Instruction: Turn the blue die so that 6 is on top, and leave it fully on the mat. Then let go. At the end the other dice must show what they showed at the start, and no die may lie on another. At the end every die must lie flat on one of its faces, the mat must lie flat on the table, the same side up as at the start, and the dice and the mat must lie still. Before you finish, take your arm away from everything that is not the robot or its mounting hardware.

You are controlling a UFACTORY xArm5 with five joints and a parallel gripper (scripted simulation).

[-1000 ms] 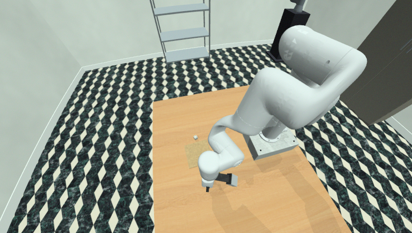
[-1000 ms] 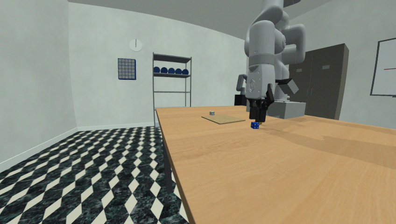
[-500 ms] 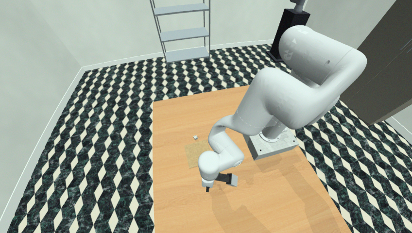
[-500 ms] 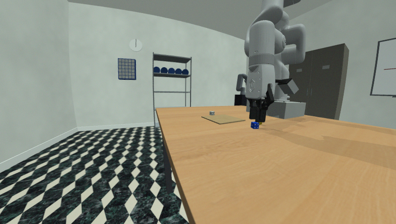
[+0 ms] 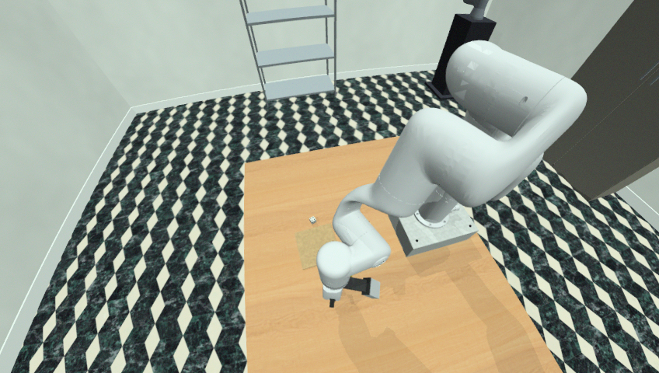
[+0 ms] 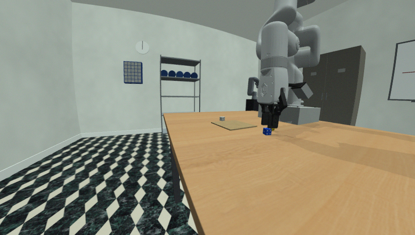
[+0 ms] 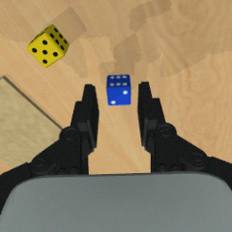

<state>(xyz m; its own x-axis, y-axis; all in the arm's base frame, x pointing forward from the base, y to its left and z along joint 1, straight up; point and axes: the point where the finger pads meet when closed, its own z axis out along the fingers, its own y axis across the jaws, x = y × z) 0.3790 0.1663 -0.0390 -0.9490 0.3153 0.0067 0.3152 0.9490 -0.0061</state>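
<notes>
Right now my hand is 10 mm short of the blue die and 40 mm above it. Also, from my hand: tan mat: 30 mm ahead, 160 mm to the right, 40 mm below; yellow die: 50 mm behind, 30 mm to the right, 40 mm below; white die: 40 mm ahead, 260 mm to the right, 40 mm below.
</notes>
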